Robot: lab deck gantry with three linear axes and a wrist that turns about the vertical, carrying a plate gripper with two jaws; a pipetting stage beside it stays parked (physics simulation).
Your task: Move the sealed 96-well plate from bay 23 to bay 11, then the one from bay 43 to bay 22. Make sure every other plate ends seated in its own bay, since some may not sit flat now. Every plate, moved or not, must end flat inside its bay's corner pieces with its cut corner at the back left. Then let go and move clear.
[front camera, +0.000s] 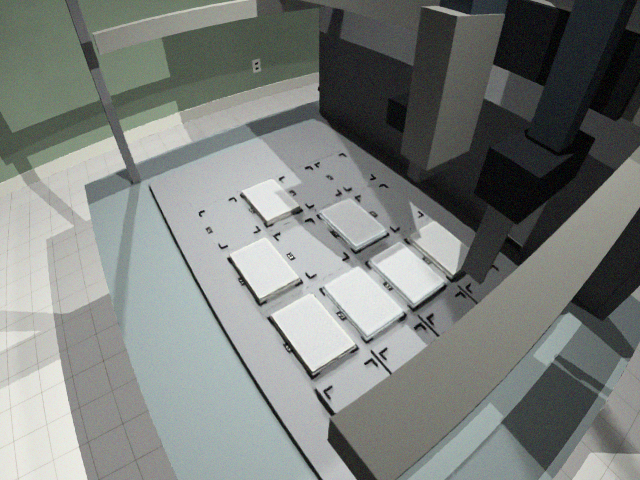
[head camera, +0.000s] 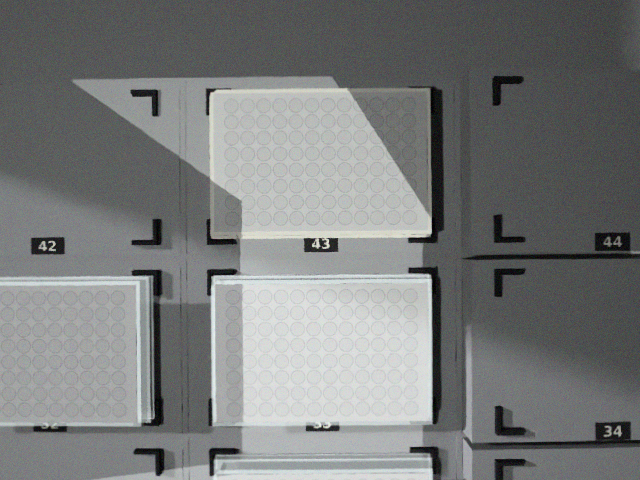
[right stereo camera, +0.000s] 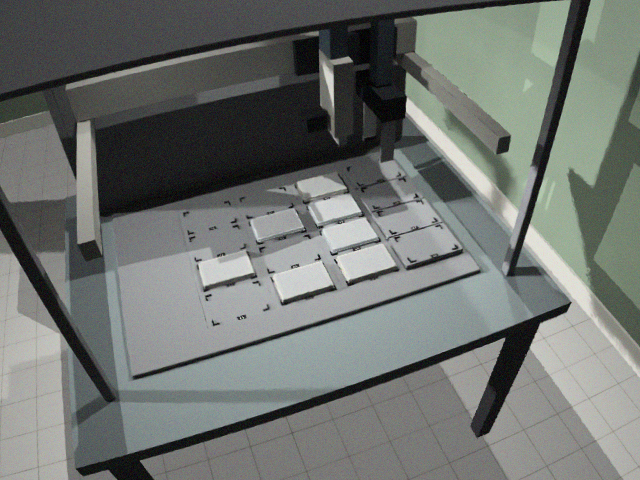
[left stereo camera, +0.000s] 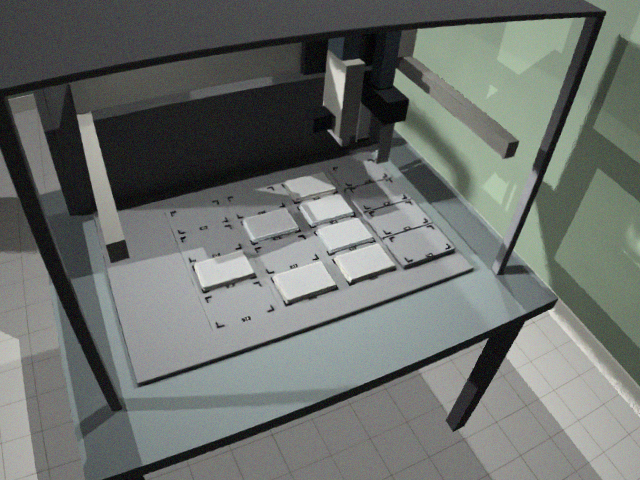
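Pixels of known places: gripper, fingertip midpoint: (front camera: 493, 258) (right stereo camera: 377, 149) (left stereo camera: 371, 150); robot's base at its link origin: (front camera: 200, 213) (right stereo camera: 214, 324) (left stereo camera: 218, 326).
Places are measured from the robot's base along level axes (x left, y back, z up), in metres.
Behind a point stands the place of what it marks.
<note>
My gripper (front camera: 504, 258) {x 0.275, y -0.522, z 0.160 m} (left stereo camera: 373, 150) {x 0.275, y -0.522, z 0.160 m} (right stereo camera: 378, 149) {x 0.275, y -0.522, z 0.160 m} hangs high at the back right with its jaws apart, holding no plate. The rear jaw is partly hidden. The plate in bay 23 (front camera: 364, 302) {x 0.146, y -0.400, z 0.014 m} (left stereo camera: 345, 235) {x 0.141, y -0.389, z 0.014 m} (right stereo camera: 350, 234) {x 0.144, y -0.392, z 0.014 m} and the plate in bay 43 (front camera: 436, 245) {x 0.352, y -0.383, z 0.015 m} (head camera: 320, 162) {x 0.364, y -0.392, z 0.014 m} (left stereo camera: 310, 186) {x 0.357, y -0.390, z 0.014 m} (right stereo camera: 321, 186) {x 0.357, y -0.390, z 0.015 m} lie between their corner pieces. The gripper's front jaw covers part of bay 43's surroundings in the front view. Bay 11 (front camera: 217, 224) {x 0.019, y -0.058, z 0.000 m} (left stereo camera: 240, 302) {x 0.047, y -0.069, z 0.000 m} and bay 22 (front camera: 302, 245) {x 0.139, y -0.217, z 0.000 m} (left stereo camera: 286, 254) {x 0.148, y -0.227, z 0.000 m} hold no plate. The cut corners and any slight tilt are too small to tell.
Other plates stand in bay 12 (front camera: 265, 269) {x 0.043, y -0.239, z 0.014 m} (left stereo camera: 305, 281) {x 0.037, y -0.228, z 0.015 m}, bay 13 (front camera: 313, 334) {x 0.040, y -0.401, z 0.014 m} (left stereo camera: 364, 263) {x 0.035, y -0.386, z 0.014 m}, bay 21 (front camera: 270, 201) {x 0.146, y -0.075, z 0.014 m} (left stereo camera: 224, 269) {x 0.145, y -0.064, z 0.015 m}, bay 32 (front camera: 353, 223) {x 0.252, y -0.237, z 0.014 m} (left stereo camera: 270, 224) {x 0.251, y -0.226, z 0.014 m} and bay 33 (front camera: 406, 273) {x 0.251, y -0.397, z 0.014 m} (head camera: 320, 351) {x 0.258, y -0.391, z 0.014 m} (left stereo camera: 326, 209) {x 0.251, y -0.389, z 0.014 m}. The pale pipetting stage (front camera: 447, 87) (left stereo camera: 346, 100) hangs left of the gripper.
</note>
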